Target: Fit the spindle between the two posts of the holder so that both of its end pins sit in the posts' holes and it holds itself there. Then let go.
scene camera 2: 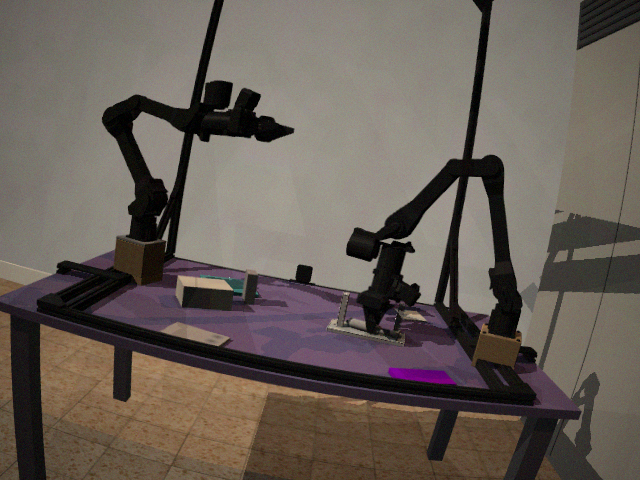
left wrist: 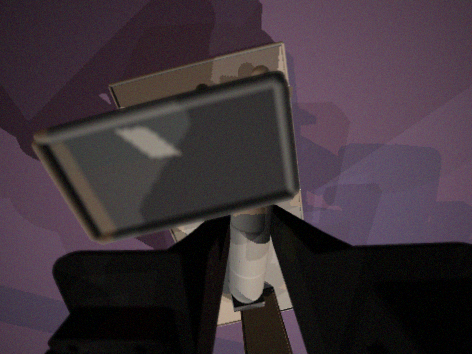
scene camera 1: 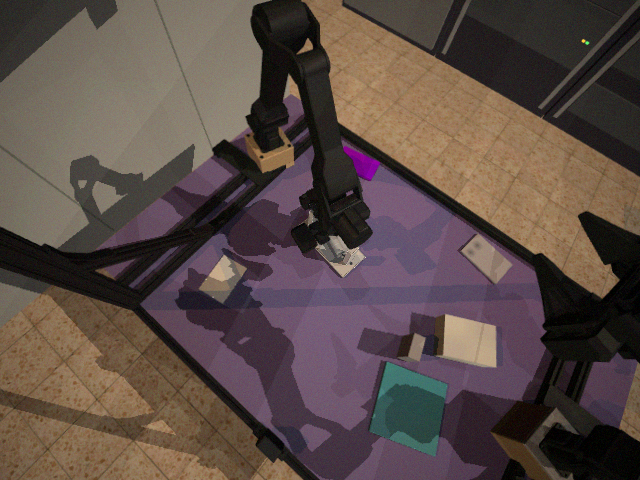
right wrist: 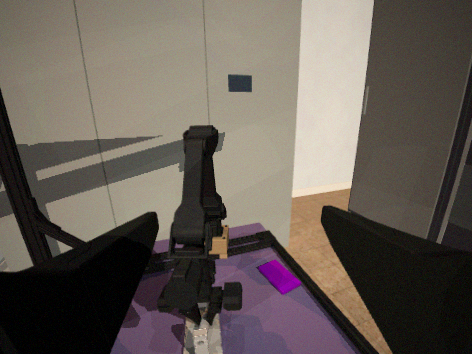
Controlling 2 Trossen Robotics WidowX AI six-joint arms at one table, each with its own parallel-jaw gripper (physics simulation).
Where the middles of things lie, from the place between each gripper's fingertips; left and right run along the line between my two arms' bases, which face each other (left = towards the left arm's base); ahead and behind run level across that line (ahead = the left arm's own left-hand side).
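Labels:
The pale plate [scene camera 1: 326,250] is 10 mm behind my left hand and 10 mm to the right of it, and that left hand is 10 mm below the spindle [left wrist: 250,230].
From my right hand, the pale plate is 430 mm below, 260 mm to the left and 60 mm behind, while the spindle is 410 mm below, 270 mm to the left and 50 mm behind. By its middle, the plate is nearer to my left hand than to my right hand, and going by its middle, the spindle is nearer to my left hand than to my right hand as well.

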